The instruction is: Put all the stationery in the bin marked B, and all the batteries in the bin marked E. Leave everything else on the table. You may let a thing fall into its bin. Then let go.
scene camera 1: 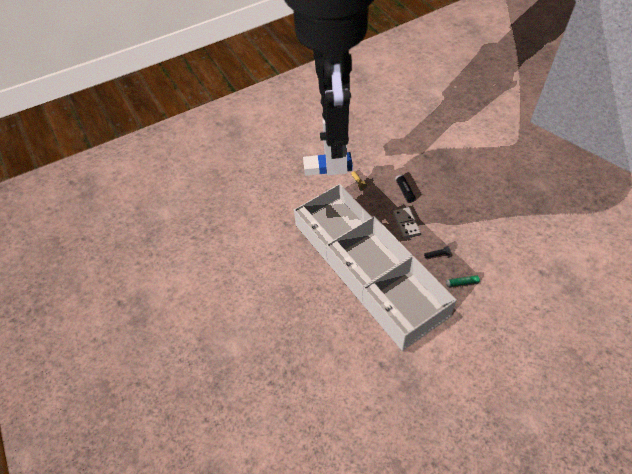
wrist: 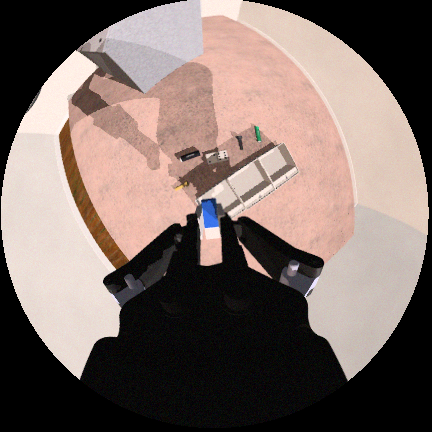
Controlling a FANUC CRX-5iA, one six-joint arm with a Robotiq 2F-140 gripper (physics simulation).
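Frame: origin at the arm's base, x ahead, y left, z up, level; centimetres.
Where they show: gripper, fingertip midpoint: (scene camera 1: 335,164) (wrist: 209,211).
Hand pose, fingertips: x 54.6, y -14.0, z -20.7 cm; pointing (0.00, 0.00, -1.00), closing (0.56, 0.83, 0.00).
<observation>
After its pixels a point has its place.
My gripper (scene camera 1: 337,164) @[z -20.7, x 54.6, y -14.0 cm] (wrist: 209,211) @[z -20.7, x 54.6, y -14.0 cm] is shut on a blue and white eraser (scene camera 1: 312,165) @[z -19.8, x 57.6, y -15.2 cm] (wrist: 210,220) @[z -19.8, x 55.6, y -14.6 cm], holding it above the table, close to the far end of the three-bin tray (scene camera 1: 352,280) @[z -29.2, x 61.5, y -2.5 cm] (wrist: 260,196) @[z -28.2, x 60.8, y -4.1 cm] in the scene view. The bins look empty; their letters are too small to read. A black cylinder (scene camera 1: 405,188) @[z -31.1, x 43.7, y -10.4 cm] (wrist: 189,156) @[z -31.1, x 43.5, y -10.9 cm], apparently a battery, lies beyond the tray. A green cylinder (scene camera 1: 463,281) @[z -31.5, x 49.2, y 6.5 cm] (wrist: 257,133) @[z -31.5, x 48.9, y 6.1 cm] lies beside the tray's other end; I cannot tell whether it is a battery or a marker.
A yellow screw-like piece (scene camera 1: 358,179) @[z -31.5, x 47.6, y -17.0 cm] (wrist: 181,186) @[z -31.6, x 47.7, y -17.1 cm] lies near the tray's far end. A white domino (scene camera 1: 406,222) @[z -31.7, x 47.8, y -5.9 cm] (wrist: 216,157) @[z -31.8, x 47.8, y -6.2 cm] and a black bolt-like piece (scene camera 1: 438,253) @[z -31.6, x 48.3, y 1.1 cm] (wrist: 240,142) @[z -31.5, x 48.3, y 0.8 cm] lie along its side. A large grey block (scene camera 1: 587,91) @[z -22.7, x 16.2, y -1.7 cm] (wrist: 155,42) @[z -18.4, x 15.8, y 1.8 cm] stands farther off.
</observation>
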